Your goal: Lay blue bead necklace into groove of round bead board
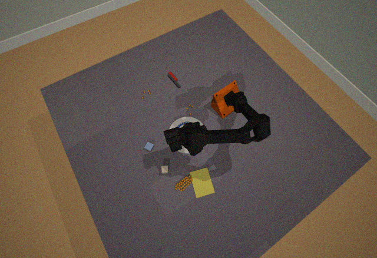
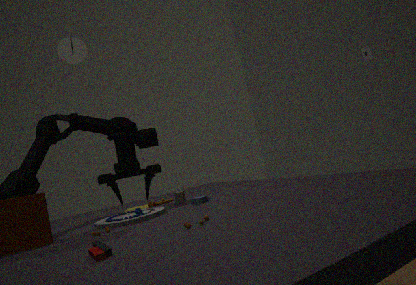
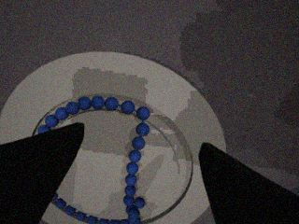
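Right now my gripper tip is 3 cm past the round white bead board, 5 cm to the left of it and 3 cm above it. From my gripper tip the other things lie so: cream cube (16 cm ahead, 3 cm to the left, 2 cm below); yellow sheet (6 cm ahead, 18 cm to the left, 4 cm below); light blue cube (16 cm ahead, 12 cm to the right, 3 cm below).
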